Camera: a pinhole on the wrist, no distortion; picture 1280 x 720 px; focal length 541.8 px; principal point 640.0 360.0 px. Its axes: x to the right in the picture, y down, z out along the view. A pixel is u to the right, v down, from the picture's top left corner.
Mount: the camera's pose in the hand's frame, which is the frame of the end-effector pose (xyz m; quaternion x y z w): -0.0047 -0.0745 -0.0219 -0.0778 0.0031 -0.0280 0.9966
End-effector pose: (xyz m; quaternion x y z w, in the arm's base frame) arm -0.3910 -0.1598 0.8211 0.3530 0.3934 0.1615 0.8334
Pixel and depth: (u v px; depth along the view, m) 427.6 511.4 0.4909
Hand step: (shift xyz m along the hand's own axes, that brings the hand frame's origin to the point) -0.1841 0.1477 0.4421
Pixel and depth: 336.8 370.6 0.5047
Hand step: -0.2808 0.0293 0.4757
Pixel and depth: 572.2 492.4 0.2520
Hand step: -0.0301 0.0270 0.2175
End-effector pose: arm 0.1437 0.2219 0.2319 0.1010 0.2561 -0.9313 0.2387
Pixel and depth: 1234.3 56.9 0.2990
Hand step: 0.3166 -0.2116 0.2988
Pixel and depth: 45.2 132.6 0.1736
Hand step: -0.1972 -0.1087 0.1613
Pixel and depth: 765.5 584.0 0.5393
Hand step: 0.1380 0.2219 0.4760
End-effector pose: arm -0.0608 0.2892 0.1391 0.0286 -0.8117 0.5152 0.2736
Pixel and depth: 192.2 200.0 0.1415
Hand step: -0.1223 -0.0872 0.1246
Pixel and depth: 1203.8 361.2 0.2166
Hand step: 0.2226 -0.0532 0.1916
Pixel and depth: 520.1 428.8 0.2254
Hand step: -0.0505 -0.0085 0.1964
